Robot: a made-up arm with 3 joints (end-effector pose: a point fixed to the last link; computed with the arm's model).
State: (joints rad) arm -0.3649 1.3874 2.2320
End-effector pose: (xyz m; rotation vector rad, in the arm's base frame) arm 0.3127 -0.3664 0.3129 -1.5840 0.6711 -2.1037
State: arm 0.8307 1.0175 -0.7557
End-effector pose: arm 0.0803 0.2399 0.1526 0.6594 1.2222 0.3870
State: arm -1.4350 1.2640 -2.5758
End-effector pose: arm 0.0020 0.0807 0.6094 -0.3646 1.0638 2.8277
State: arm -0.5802 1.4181 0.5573
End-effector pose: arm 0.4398 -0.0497 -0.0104 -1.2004 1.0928 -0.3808
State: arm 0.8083 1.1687 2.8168
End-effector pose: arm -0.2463 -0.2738 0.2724 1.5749 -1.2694 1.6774
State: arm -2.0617 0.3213 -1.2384
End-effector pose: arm 0.1092 -0.0765 0.2134 -2.0031 -0.6919 2.0297
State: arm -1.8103 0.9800 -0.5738
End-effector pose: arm 0.1742 0.2753 0.1948 -1.7407 -0.0655 1.0324
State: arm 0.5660 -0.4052 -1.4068
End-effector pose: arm -0.4212 0.4410 0.2083 -0.3727 -0.1859 0.7353
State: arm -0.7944 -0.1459 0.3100
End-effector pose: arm 0.1665 0.0222 0.2750 -0.5582 -0.4955 -0.0146
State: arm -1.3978 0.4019 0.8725
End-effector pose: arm 0.4015 0.1223 0.4750 -0.8290 -0.5443 -0.3197
